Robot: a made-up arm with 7 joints. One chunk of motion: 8 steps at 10 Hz.
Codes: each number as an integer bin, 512 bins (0 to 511) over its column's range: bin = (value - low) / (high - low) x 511, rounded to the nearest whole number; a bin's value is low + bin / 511 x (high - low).
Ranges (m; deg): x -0.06..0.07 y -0.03..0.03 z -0.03..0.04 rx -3..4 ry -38..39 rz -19..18
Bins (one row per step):
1: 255 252 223 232 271 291
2: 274 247 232 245 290 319
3: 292 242 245 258 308 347
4: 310 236 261 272 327 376
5: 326 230 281 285 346 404
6: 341 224 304 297 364 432
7: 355 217 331 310 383 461
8: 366 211 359 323 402 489
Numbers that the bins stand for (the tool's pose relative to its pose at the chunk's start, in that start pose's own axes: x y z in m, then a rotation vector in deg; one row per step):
1: 0.0049 -0.0004 0.0005 0.18 2.84 2.07
2: 0.0097 -0.0010 0.0018 0.36 5.70 4.10
3: 0.0143 -0.0016 0.0036 0.53 8.41 6.13
4: 0.0189 -0.0023 0.0058 0.73 11.27 8.23
5: 0.0229 -0.0030 0.0085 0.90 14.14 10.25
6: 0.0268 -0.0037 0.0116 1.07 16.85 12.28
7: 0.0303 -0.0045 0.0153 1.25 19.71 14.38
8: 0.0331 -0.0052 0.0192 1.42 22.58 16.41

